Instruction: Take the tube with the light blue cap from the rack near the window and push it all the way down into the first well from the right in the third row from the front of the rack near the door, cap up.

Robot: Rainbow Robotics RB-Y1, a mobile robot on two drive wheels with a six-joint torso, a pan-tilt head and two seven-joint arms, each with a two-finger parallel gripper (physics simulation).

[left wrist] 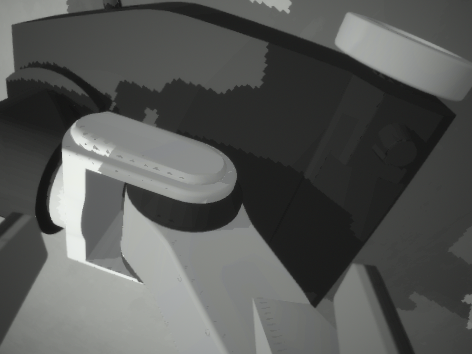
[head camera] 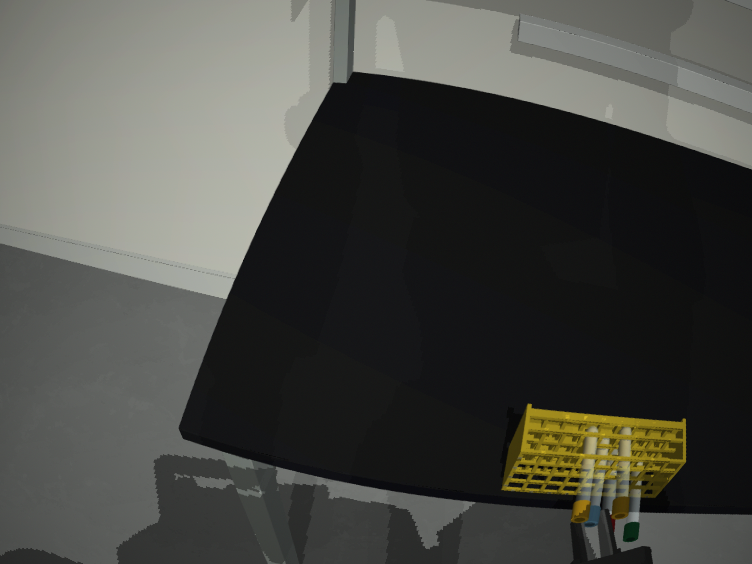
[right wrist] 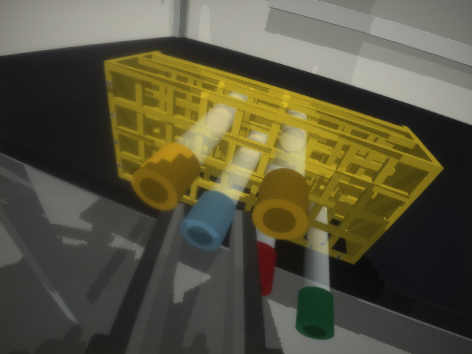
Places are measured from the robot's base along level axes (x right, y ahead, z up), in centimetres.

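Pixels of known places: left gripper, fingertip midpoint: (left wrist: 191, 260); right gripper, fingertip midpoint: (head camera: 589, 515) (right wrist: 208, 219).
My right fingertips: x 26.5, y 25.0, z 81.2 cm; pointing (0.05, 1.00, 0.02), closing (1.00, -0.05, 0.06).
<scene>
Ahead of a thing's pixels: the offset from my right fingertips to its top centre. "*": to the spot under its first point. Level surfaces: height alone.
A yellow tube rack {dx +2.9, dy +7.3, dz +4.0 cm} (head camera: 586, 456) stands at the near right edge of the black table {dz -5.0 cm} (head camera: 441, 280). It also fills the right wrist view (right wrist: 256, 147). It holds the tube with the light blue cap {dx +1.7, dy +4.0, dz +1.4 cm} (right wrist: 208, 220), two orange-capped tubes {dx -0.4, dy +4.2, dz +3.6 cm} (right wrist: 164, 175) {dx +3.9, dy +3.3, dz +3.6 cm} (right wrist: 281, 204), a red-capped tube {dx +3.9, dy +3.2, dz -0.7 cm} (right wrist: 265, 268) and a green-capped tube {dx +7.9, dy +1.9, dz -2.8 cm} (right wrist: 315, 312). My right gripper (right wrist: 208, 219) is open, with one finger on each side of the light blue cap {* dx -0.3, dy -0.5, dz +1.2 cm} (head camera: 591, 515) and not clamping it. My left gripper (left wrist: 191, 260) is open and empty, low beside my own body.
The rack sits close to the table's front edge, with grey floor below. A wall with a window frame (head camera: 586, 41) runs behind the table. The left wrist view shows my white torso parts {* dx -36.6, dy -51.5, dz -50.3 cm} (left wrist: 154, 158) and the table's dark edge.
</scene>
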